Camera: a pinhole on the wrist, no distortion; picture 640 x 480 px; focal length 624.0 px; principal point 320.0 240.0 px. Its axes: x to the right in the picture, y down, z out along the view. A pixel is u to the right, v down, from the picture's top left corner.
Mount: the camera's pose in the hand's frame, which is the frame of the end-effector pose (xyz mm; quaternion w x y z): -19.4 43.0 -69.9 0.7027 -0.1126 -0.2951 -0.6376
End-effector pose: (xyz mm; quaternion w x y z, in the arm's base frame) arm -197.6 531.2 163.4 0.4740 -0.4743 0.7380 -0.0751
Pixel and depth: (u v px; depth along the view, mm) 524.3 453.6 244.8
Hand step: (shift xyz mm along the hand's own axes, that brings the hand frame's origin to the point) -4.1 120.9 189.1
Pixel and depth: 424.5 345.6 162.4
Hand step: -36.6 111.7 81.3
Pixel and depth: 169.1 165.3 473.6
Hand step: -203.8 382.0 232.9
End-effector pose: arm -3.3 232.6 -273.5 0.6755 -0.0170 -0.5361 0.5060
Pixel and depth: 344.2 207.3 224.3
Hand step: -91.4 153.8 111.9
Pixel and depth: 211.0 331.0 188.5
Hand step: -44.5 175.5 68.6
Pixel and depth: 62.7 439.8 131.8
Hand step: -15.2 165.4 14.5
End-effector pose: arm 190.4 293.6 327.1 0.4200 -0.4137 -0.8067 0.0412
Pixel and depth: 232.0 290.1 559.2
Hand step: -128.8 414.6 343.5
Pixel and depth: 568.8 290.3 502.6
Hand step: -114.1 152.0 453.1
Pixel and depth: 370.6 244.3 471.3
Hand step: -143.6 263.7 329.4
